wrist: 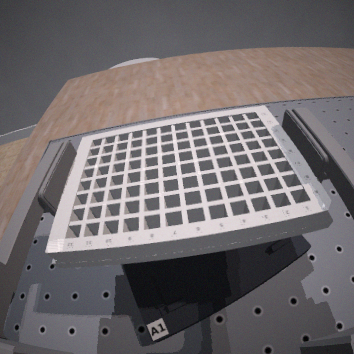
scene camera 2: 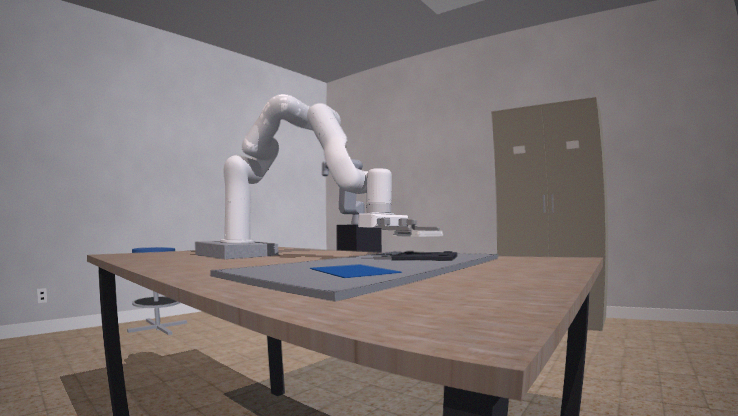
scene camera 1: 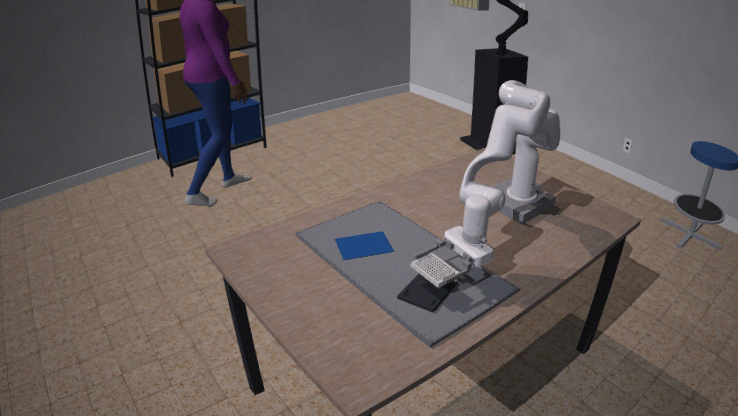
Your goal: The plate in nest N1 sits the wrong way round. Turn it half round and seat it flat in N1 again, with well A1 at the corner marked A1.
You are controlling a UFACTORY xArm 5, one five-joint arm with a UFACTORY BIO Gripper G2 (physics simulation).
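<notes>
The white plate [scene camera 1: 434, 268] [scene camera 2: 429, 232] [wrist: 187, 240] is held level above the board, with its wells facing up. My gripper [scene camera 1: 437, 266] [scene camera 2: 416, 230] [wrist: 183, 160] is shut on its two short sides. In the wrist view the small column numbers run along the near edge, with 12 at the left and the low numbers at the right. The black nest N1 [scene camera 1: 421, 297] [scene camera 2: 423, 255] [wrist: 185, 285] lies below, apart from the plate and turned at an angle to it. Its A1 label [wrist: 158, 329] shows at its near corner. The plate hides part of the nest.
The grey perforated board [scene camera 1: 361, 222] [scene camera 2: 268, 279] [wrist: 240, 327] lies on the wooden table [scene camera 1: 310, 330] [scene camera 2: 465, 299] [wrist: 150, 95]. A flat blue rectangle [scene camera 1: 364, 245] [scene camera 2: 355, 270] lies on the board. A person [scene camera 1: 206, 46] is beside the shelf at the back.
</notes>
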